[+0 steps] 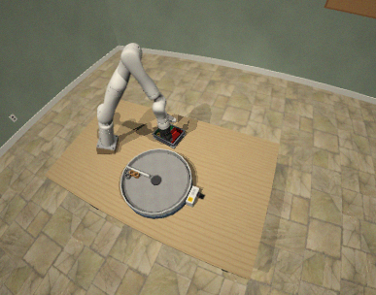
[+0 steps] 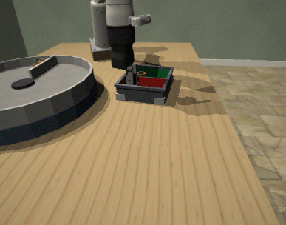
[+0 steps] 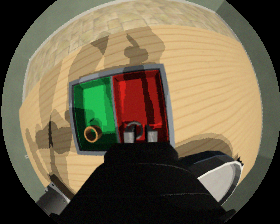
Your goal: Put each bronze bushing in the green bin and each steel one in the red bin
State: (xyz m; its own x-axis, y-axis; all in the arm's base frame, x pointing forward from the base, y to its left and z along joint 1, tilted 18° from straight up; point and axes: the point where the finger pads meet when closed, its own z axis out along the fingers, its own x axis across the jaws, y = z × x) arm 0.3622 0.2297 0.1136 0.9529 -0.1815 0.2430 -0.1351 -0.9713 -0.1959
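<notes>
Right now my hand is 4 cm to the right of the bin, 4 cm past it and 2 cm above it. The rest, counted from my hand: grey turntable (31 cm to the right, 11 cm ahead, 1 cm above).
</notes>
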